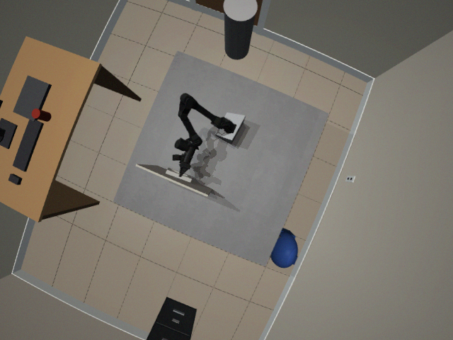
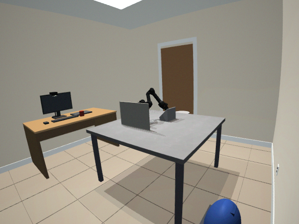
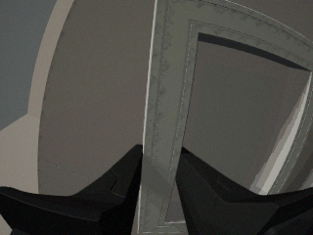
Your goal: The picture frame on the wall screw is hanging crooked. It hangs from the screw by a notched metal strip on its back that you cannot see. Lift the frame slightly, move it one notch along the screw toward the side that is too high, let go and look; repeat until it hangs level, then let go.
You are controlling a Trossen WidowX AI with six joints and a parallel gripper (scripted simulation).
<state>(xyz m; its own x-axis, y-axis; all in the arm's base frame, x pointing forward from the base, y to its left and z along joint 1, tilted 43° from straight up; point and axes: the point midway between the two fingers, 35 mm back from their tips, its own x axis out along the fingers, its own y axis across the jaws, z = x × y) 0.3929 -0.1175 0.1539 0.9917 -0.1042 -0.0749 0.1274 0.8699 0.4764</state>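
Now: gripper tip 5 cm above the pale picture frame, 2 cm to the left of it and 1 cm short of it. The rest, counted from my gripper tip: wall panel (6 cm below, 2 cm ahead, 1 cm to the right).
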